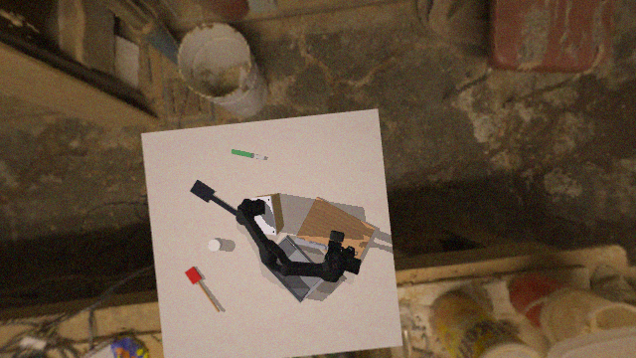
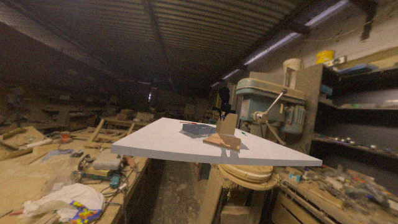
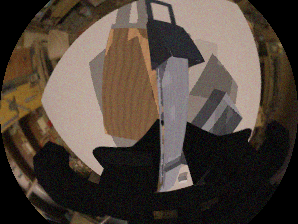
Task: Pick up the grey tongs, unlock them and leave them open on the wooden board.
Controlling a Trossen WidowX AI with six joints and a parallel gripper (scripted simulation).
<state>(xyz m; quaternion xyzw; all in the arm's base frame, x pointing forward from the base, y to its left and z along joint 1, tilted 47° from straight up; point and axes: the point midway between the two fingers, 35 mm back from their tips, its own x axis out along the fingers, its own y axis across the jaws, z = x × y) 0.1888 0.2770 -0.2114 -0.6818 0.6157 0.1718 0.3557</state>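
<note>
Now: gripper tip 15 cm above the wooden board, 4 cm past it and 3 cm to the right of it. The rest, counted from my gripper tip: black spatula 64 cm to the right, 21 cm behind, 15 cm below; then grey roasting tin 20 cm to the right, 15 cm ahead, 13 cm below; then green screwdriver 46 cm behind, 44 cm to the right, 15 cm below.
</note>
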